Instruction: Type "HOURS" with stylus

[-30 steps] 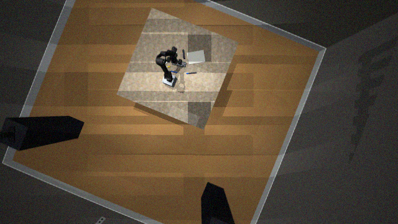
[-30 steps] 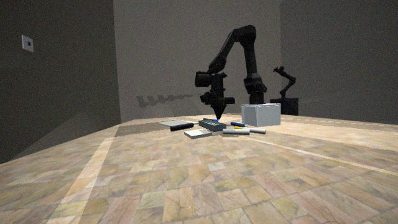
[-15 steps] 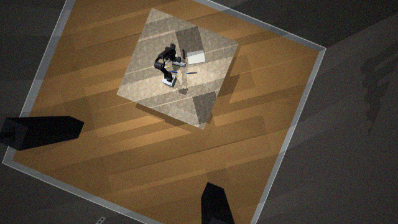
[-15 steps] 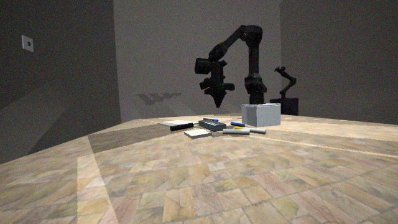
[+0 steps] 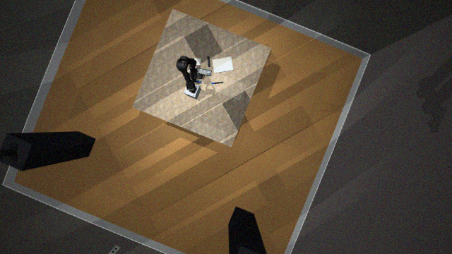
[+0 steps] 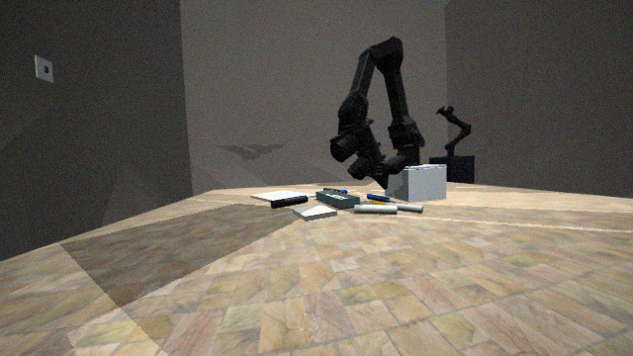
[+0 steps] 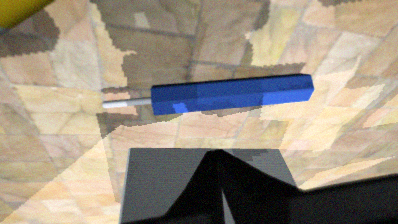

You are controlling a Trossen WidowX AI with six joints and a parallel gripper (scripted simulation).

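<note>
The blue stylus lies 3 cm below my gripper tip, 2 cm to the left of it and 2 cm ahead of it. The rest, counted from my gripper tip: blue-capped pen (21 cm to the right, 9 cm ahead, 3 cm below); then yellow-capped white marker (10 cm to the left, 5 cm ahead, 3 cm below); then flat pad (24 cm ahead, 9 cm to the left, 3 cm below).
</note>
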